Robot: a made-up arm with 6 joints.
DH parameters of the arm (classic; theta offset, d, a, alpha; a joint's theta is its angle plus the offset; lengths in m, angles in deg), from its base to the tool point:
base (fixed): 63.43 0 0.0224 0
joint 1: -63.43 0.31 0 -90
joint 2: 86.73 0 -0.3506 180
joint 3: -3.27 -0.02 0 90
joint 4: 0 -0.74 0 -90
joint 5: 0 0.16 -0.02 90
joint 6: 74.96 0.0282 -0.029 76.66
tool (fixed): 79.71 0.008 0 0
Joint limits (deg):
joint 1: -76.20..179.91
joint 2: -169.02..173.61
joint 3: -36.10..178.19
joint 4: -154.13..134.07
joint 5: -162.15..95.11
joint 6: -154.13..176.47
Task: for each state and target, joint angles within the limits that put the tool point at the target. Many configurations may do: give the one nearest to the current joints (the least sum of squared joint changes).
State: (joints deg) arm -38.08 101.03 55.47 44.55 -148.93 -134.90
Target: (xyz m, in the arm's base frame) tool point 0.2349 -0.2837 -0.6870
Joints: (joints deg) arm -34.17 129.14 36.42 43.46 -148.74 -134.05
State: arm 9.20 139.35 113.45 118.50 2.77 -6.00
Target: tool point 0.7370 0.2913 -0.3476
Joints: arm 13.16 160.18 123.76 117.96 6.15 -6.28
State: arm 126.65 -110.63 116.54 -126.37 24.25 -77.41
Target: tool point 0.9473 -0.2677 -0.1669
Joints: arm 165.90 -110.74 108.86 -120.08 -11.79 -82.05
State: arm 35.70 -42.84 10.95 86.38 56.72 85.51
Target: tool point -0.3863 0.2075 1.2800
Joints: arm -20.51 -43.89 47.49 106.99 63.86 89.70
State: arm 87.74 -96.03 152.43 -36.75 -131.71 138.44
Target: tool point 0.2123 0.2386 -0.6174
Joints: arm 77.40 -145.73 164.64 -29.71 -133.07 140.92
